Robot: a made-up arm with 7 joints. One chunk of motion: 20 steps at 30 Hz.
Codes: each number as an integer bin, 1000 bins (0 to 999) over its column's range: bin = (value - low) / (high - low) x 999, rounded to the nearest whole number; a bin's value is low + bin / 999 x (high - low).
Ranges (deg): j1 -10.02..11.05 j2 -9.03..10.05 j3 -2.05..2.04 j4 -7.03..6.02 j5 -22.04..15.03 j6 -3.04..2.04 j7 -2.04..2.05
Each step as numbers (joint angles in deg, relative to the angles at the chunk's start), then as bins.
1 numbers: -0.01 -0.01 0.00 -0.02 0.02 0.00 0.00
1 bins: 475 472 501 537 594 598 498
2 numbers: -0.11 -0.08 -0.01 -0.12 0.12 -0.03 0.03
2 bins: 470 469 498 529 597 592 506
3 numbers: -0.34 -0.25 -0.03 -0.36 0.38 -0.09 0.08
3 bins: 459 460 493 511 604 580 518
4 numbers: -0.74 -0.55 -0.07 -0.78 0.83 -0.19 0.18
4 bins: 440 444 484 478 616 560 542
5 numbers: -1.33 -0.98 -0.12 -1.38 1.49 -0.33 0.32
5 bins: 412 421 471 433 634 533 576
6 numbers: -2.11 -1.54 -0.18 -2.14 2.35 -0.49 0.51
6 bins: 375 392 457 374 657 501 623
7 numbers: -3.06 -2.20 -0.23 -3.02 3.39 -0.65 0.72
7 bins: 330 358 445 307 685 470 674
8 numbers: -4.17 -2.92 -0.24 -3.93 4.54 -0.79 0.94
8 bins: 277 320 442 237 716 442 728
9 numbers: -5.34 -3.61 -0.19 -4.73 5.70 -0.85 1.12
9 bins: 222 284 454 176 748 431 772
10 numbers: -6.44 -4.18 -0.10 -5.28 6.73 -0.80 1.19
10 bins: 170 254 476 134 775 441 789
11 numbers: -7.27 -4.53 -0.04 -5.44 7.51 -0.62 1.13
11 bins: 130 236 491 122 796 476 774
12 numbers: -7.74 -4.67 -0.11 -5.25 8.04 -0.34 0.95
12 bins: 108 228 474 136 811 531 730
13 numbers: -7.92 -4.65 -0.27 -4.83 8.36 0.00 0.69
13 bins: 100 229 435 168 819 598 667
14 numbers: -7.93 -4.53 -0.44 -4.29 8.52 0.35 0.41
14 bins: 99 236 393 210 824 667 598
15 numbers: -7.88 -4.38 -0.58 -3.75 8.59 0.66 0.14
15 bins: 101 243 359 251 825 728 532
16 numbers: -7.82 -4.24 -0.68 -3.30 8.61 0.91 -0.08
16 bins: 104 251 335 286 826 777 479
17 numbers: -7.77 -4.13 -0.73 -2.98 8.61 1.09 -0.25
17 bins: 107 257 322 310 826 812 437
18 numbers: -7.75 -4.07 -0.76 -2.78 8.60 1.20 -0.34
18 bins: 108 260 315 325 826 834 415
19 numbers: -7.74 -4.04 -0.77 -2.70 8.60 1.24 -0.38
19 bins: 108 261 313 331 826 842 405
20 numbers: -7.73 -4.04 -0.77 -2.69 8.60 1.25 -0.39
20 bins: 109 261 313 332 826 844 403
